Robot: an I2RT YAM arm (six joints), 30 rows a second.
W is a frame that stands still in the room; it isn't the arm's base.
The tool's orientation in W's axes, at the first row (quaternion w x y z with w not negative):
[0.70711 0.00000 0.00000 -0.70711]
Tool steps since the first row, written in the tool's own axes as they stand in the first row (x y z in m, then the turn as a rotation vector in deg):
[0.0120 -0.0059 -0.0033 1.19 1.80 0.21]
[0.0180 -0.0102 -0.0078 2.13 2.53 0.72]
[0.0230 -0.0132 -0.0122 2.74 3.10 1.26]
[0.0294 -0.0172 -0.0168 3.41 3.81 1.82]
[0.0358 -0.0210 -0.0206 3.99 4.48 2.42]
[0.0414 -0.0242 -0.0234 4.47 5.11 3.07]
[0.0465 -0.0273 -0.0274 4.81 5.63 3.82]
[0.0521 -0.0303 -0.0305 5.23 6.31 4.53]
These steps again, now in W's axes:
[-0.0059 -0.0120 -0.0033 1.80 -1.19 0.21]
[-0.0102 -0.0180 -0.0078 2.53 -2.13 0.72]
[-0.0132 -0.0230 -0.0122 3.10 -2.74 1.26]
[-0.0172 -0.0294 -0.0168 3.81 -3.41 1.82]
[-0.0210 -0.0358 -0.0206 4.48 -3.99 2.42]
[-0.0242 -0.0414 -0.0234 5.11 -4.47 3.07]
[-0.0273 -0.0465 -0.0274 5.63 -4.81 3.82]
[-0.0303 -0.0521 -0.0305 6.31 -5.23 4.53]

